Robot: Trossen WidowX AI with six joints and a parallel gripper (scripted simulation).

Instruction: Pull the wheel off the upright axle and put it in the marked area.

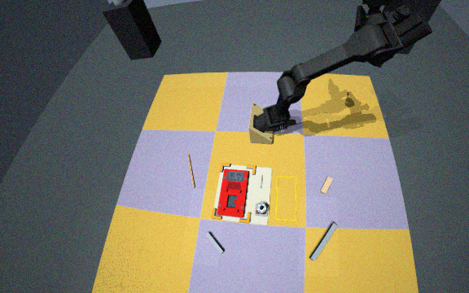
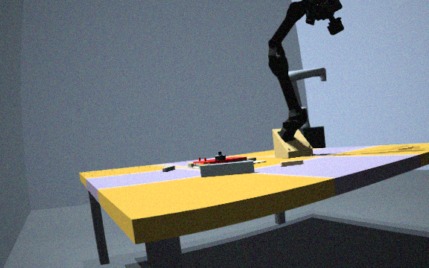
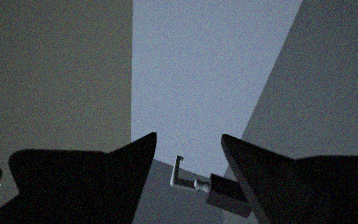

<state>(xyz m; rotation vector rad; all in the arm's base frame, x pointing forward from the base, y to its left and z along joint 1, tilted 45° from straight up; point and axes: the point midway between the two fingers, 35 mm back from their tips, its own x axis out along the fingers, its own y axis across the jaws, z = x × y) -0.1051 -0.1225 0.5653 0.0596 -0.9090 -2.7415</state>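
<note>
The tan block lies 590 mm below my gripper tip and 360 mm ahead of it. Round my gripper tip: thin orange rod 610 mm to the right, 590 mm below, 320 mm ahead.
</note>
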